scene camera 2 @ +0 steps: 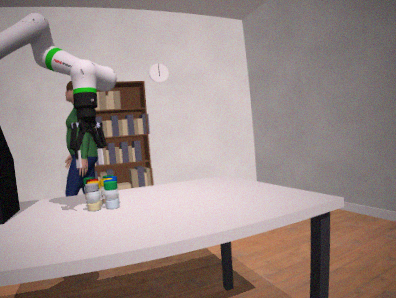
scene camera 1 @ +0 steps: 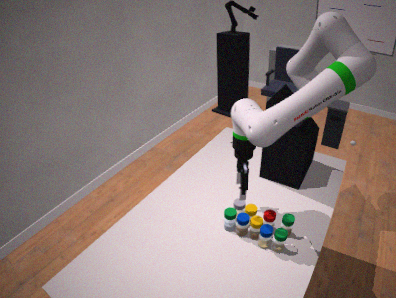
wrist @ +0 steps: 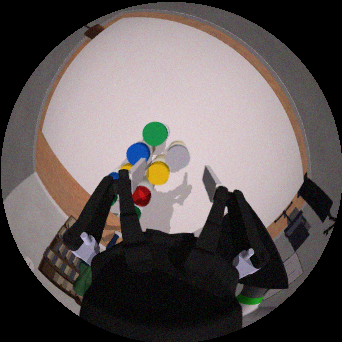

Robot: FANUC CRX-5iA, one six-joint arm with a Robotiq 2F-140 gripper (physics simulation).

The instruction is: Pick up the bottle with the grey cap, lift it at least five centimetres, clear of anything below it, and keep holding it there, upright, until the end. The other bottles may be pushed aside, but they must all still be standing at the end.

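Frame: origin at the arm's base, x left, y down, z back, level; millimetres.
Seen in the pictures: gripper, between the fingertips: [scene camera 2: 90, 166] [scene camera 1: 240, 191] [wrist: 174, 168]; arm's base, origin of its link: [wrist: 260, 281].
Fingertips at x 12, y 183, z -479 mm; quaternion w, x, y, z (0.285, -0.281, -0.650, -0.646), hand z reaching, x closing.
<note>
Pixels of each thing's top centre, then the offset from my fingertips to it.
- grey-capped bottle, centre of its top: [wrist: 177, 157] [scene camera 2: 91, 184] [scene camera 1: 239, 202] dy +71, dx -4, dz +5 mm
- yellow-capped bottle, centre of its top: [wrist: 157, 174] [scene camera 1: 251, 208] dy +71, dx +59, dz +5 mm
The grey-capped bottle [scene camera 1: 239, 204] [scene camera 2: 93, 187] [wrist: 178, 157] stands upright on the white table at one corner of the bottle cluster. A yellow-capped bottle [scene camera 1: 251, 210] [wrist: 158, 173] is close beside it, and a green-capped one [scene camera 1: 230, 214] [scene camera 2: 110, 185] [wrist: 155, 133] and a blue-capped one [scene camera 1: 243, 219] [wrist: 138, 153] are near. My gripper [scene camera 1: 243, 196] [scene camera 2: 90, 158] [wrist: 174, 168] is open, pointing down, with its fingertips above the caps. In the wrist view the grey cap lies between the fingers' directions, slightly beyond the tips; the left fingertip overlaps the view of neighbouring bottles.
Further upright bottles include a red-capped one [scene camera 1: 270, 216] [wrist: 141, 196], another yellow-capped one [scene camera 1: 256, 222], another blue-capped one [scene camera 1: 266, 231], and two green-capped ones [scene camera 1: 288, 220] [scene camera 1: 281, 234]. The robot's black pedestal [scene camera 1: 287, 160] stands behind the cluster in scene view 1.
</note>
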